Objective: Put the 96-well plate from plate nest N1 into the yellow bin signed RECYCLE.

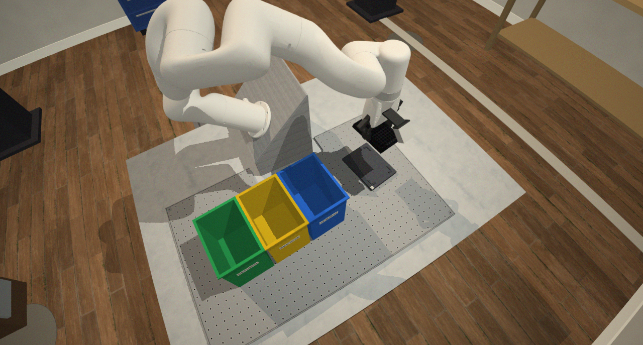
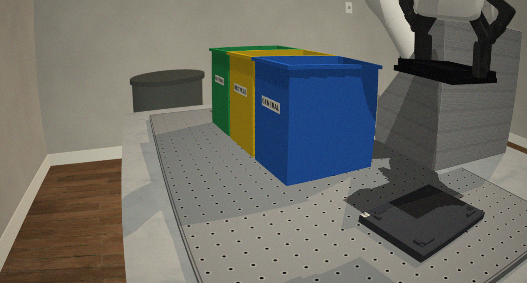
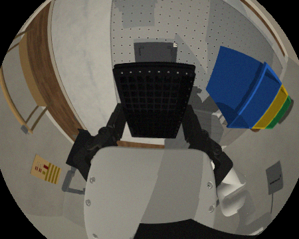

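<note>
The yellow recycle bin is 5 cm ahead of my hand, 38 cm to the right of it and 13 cm below it. The rest, counted from my hand: blue general bin: 4 cm ahead, 25 cm to the right, 13 cm below; then dark plate nest N1: 21 cm below; then black 96-well plate: 1 cm below.
</note>
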